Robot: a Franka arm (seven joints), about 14 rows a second.
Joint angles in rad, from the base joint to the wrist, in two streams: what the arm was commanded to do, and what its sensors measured. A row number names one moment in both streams.
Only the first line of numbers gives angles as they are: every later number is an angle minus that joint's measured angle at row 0.
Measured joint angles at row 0:
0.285 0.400 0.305 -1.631 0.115 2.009 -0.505
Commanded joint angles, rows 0 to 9:
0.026 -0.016 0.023 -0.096 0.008 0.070 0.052
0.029 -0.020 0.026 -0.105 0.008 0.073 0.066
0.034 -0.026 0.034 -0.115 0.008 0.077 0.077
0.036 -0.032 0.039 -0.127 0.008 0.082 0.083
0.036 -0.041 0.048 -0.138 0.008 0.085 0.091
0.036 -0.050 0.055 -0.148 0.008 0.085 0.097
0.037 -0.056 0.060 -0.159 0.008 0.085 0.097
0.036 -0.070 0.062 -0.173 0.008 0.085 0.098
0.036 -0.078 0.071 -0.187 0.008 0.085 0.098
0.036 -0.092 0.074 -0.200 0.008 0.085 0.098
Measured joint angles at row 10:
0.023 -0.051 0.070 -0.125 0.003 0.051 0.072
